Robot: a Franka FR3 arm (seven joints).
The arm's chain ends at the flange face. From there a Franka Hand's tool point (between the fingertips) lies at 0.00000 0.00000 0.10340 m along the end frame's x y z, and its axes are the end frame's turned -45 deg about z.
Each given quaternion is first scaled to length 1.
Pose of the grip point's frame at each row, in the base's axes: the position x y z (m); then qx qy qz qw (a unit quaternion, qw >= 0):
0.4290, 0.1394, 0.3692, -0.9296, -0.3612, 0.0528, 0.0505
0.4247, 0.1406, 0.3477, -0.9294, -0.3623, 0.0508, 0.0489
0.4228, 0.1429, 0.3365, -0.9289, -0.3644, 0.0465, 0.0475
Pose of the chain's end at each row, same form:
0.4429, 0.1336, 0.4715, -0.9971, 0.0220, 0.0681, 0.0265
0.4381, 0.1350, 0.4501, -0.9973, 0.0209, 0.0656, 0.0257
0.4353, 0.1373, 0.4390, -0.9976, 0.0188, 0.0611, 0.0261

